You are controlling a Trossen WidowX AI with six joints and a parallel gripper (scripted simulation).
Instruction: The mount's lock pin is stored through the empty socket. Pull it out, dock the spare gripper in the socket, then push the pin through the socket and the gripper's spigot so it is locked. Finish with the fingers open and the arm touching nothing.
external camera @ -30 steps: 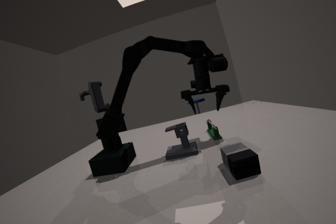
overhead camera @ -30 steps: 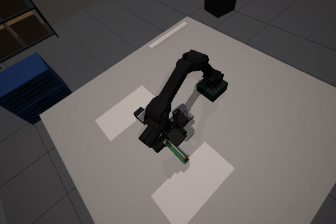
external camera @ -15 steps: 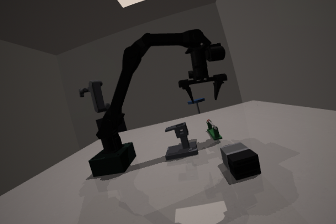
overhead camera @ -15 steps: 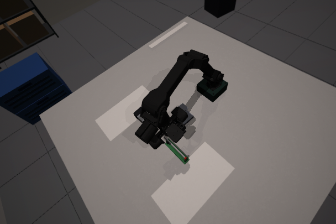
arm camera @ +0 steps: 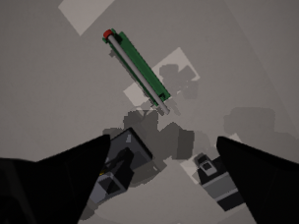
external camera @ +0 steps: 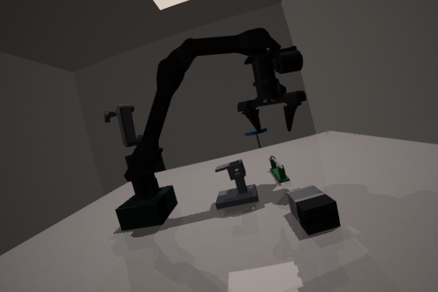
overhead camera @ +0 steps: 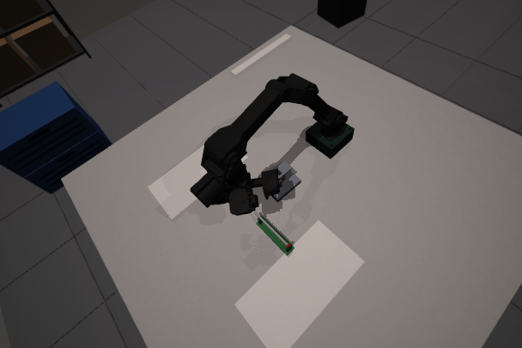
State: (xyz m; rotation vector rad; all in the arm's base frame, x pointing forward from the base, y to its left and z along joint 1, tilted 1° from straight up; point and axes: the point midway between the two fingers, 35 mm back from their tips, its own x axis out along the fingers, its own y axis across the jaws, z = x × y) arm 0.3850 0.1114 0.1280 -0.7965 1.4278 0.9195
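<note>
The spare gripper lies 3 cm ahead of my gripper tip, 18 cm to the right of it and 13 cm below it. Also, from my gripper tip: green stand (2 cm behind, 7 cm to the left, 13 cm below); grey mount (13 cm behind, 6 cm to the right, 10 cm below).
</note>
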